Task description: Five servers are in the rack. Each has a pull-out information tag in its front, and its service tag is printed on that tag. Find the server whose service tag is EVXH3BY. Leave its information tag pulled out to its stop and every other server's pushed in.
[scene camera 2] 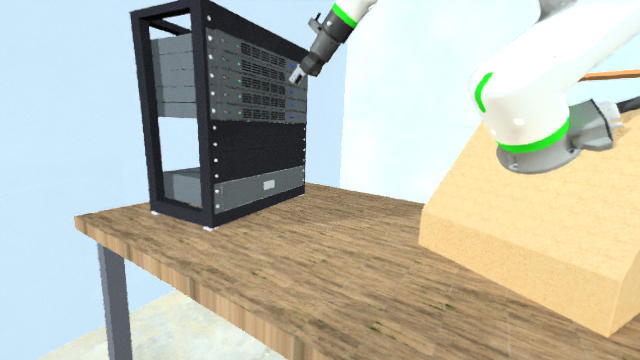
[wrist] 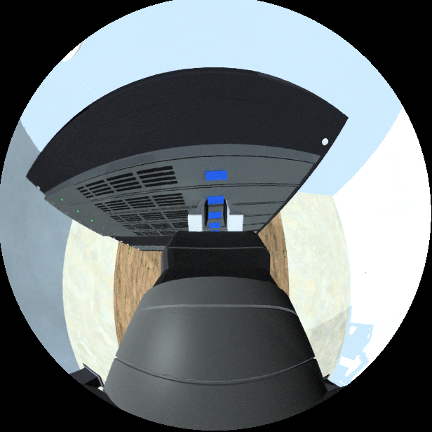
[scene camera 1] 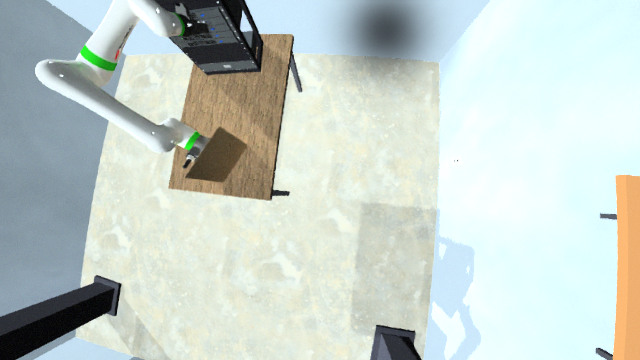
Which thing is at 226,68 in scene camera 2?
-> A black rack.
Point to a black rack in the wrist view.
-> At 131,165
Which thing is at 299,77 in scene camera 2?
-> My gripper.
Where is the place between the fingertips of my gripper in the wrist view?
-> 215,207
